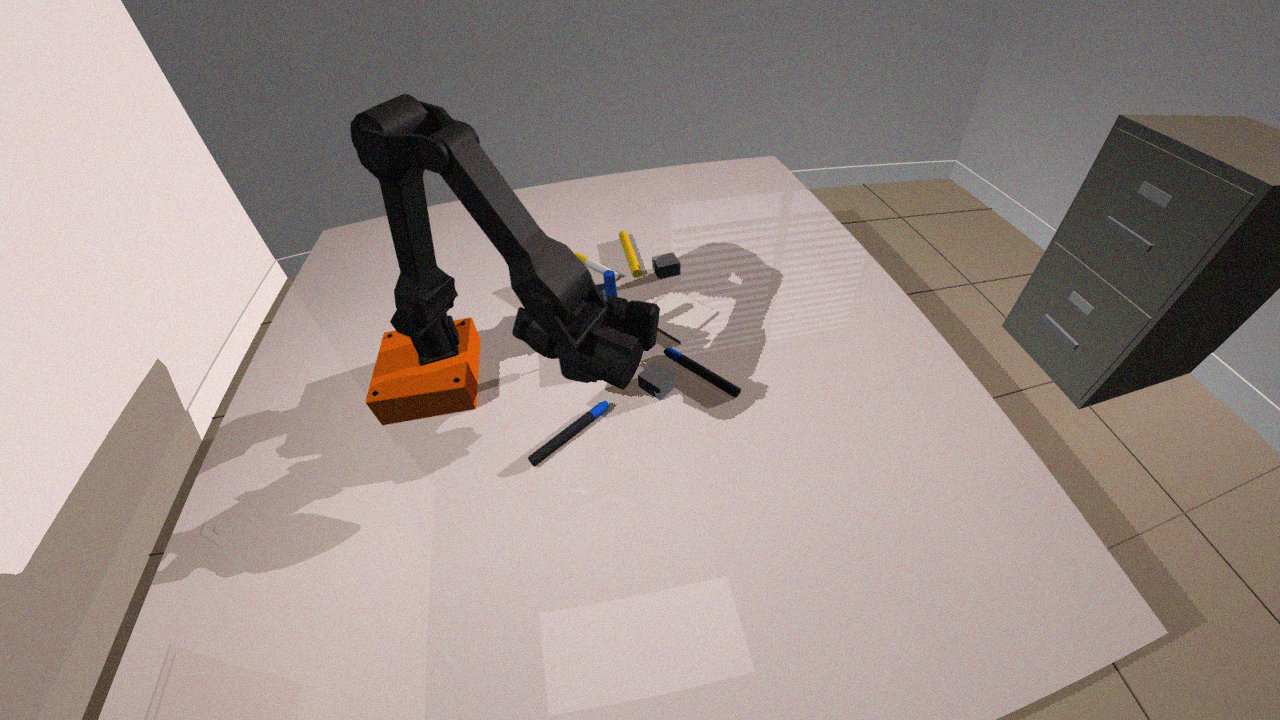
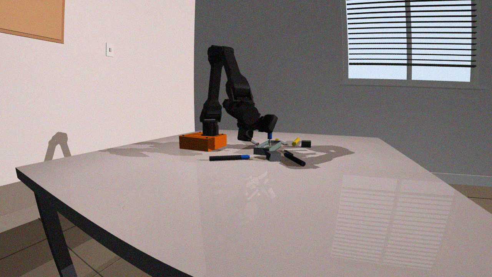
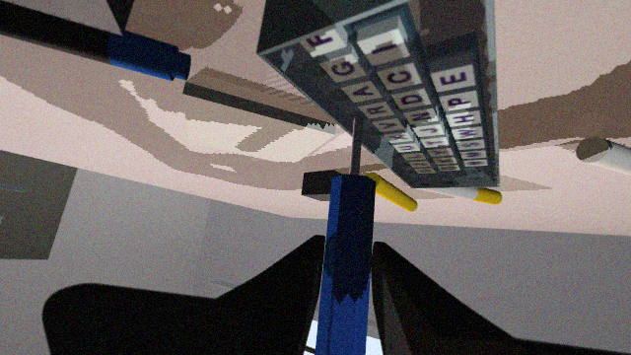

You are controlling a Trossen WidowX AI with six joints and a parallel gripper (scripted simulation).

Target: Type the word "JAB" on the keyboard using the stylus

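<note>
My gripper tip is 110 mm to the left of the grey cube, 70 mm above it and 30 mm short of it. Also, from my gripper tip: yellow marker: 230 mm to the left, 110 mm ahead, 70 mm below; then white pad: 120 mm ahead, 80 mm below, 20 mm to the left; then stylus: 10 mm below.
</note>
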